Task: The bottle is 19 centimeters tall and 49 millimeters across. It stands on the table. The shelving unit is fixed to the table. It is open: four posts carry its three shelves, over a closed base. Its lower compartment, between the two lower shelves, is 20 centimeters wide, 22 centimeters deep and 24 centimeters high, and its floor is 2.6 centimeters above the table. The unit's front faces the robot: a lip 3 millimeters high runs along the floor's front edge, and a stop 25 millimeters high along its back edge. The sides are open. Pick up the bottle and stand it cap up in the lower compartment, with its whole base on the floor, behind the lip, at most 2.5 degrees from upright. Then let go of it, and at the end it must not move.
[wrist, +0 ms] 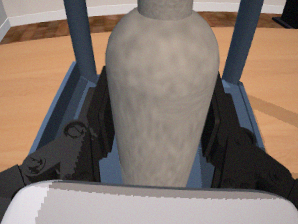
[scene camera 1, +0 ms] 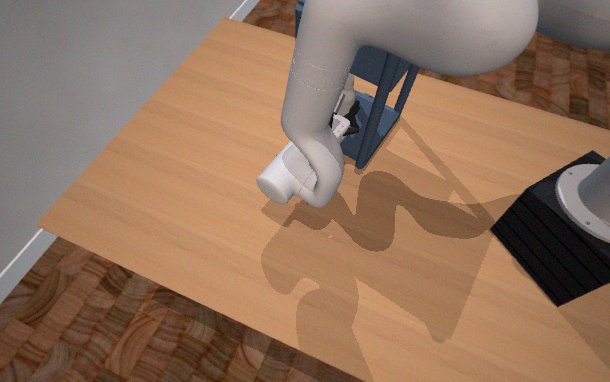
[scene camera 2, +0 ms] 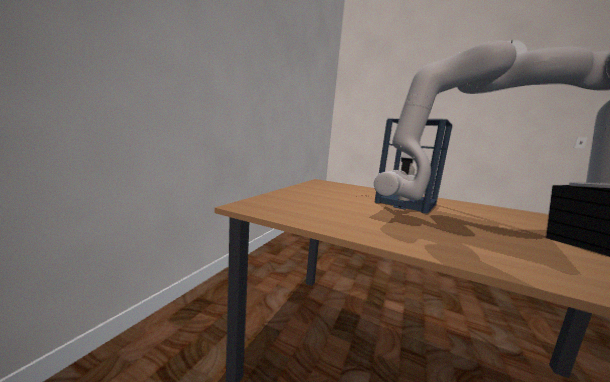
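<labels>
A bottle (wrist: pixel 161 70) sits 80 mm from the lens.
</labels>
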